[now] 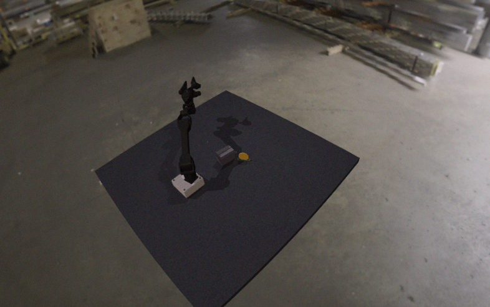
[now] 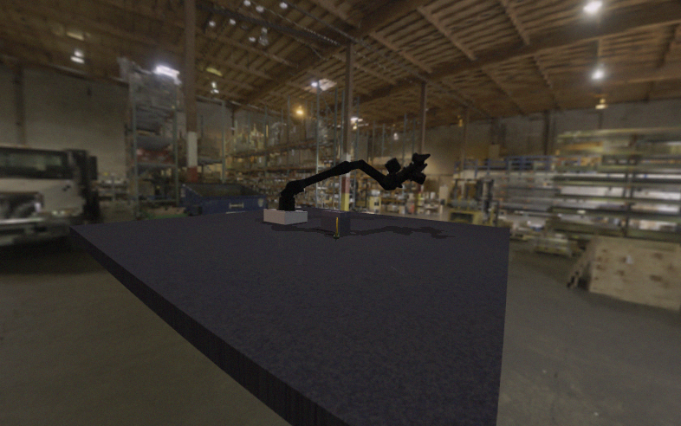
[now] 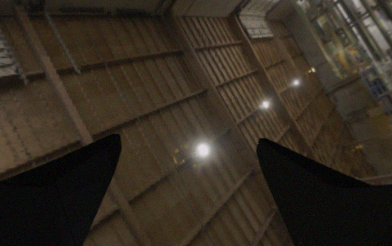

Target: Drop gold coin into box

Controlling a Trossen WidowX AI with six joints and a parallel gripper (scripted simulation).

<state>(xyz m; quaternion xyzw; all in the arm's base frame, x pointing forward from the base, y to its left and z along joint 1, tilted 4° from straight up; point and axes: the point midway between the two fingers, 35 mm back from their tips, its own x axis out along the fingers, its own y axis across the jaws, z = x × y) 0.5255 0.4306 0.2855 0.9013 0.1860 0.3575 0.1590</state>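
Right now my gripper tip is 22 cm past the gold coin, 61 cm to the left of it and 29 cm above it.
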